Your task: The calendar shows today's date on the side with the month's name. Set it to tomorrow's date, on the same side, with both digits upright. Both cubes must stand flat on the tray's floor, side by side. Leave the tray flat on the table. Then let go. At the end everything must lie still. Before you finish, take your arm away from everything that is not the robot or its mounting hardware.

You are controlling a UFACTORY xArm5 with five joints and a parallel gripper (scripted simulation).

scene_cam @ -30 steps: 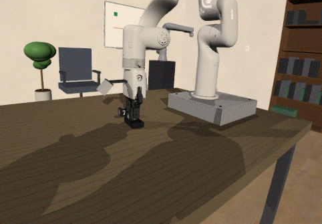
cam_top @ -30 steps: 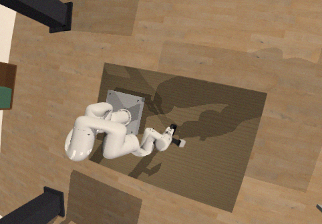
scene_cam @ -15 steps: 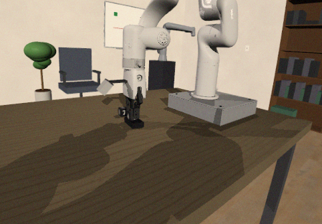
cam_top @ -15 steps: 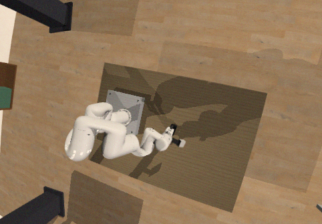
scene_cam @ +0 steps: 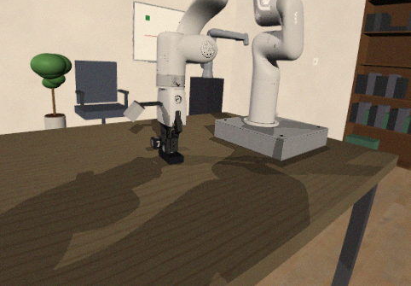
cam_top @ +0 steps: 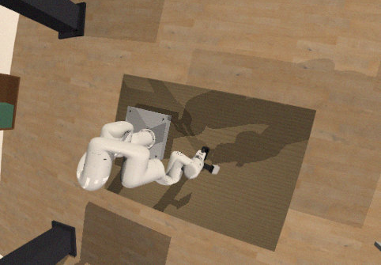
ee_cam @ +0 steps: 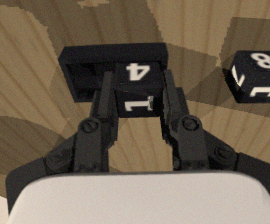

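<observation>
The dark calendar tray lies 3 cm below my hand, 2 cm to the left of it and 1 cm ahead of it.
</observation>
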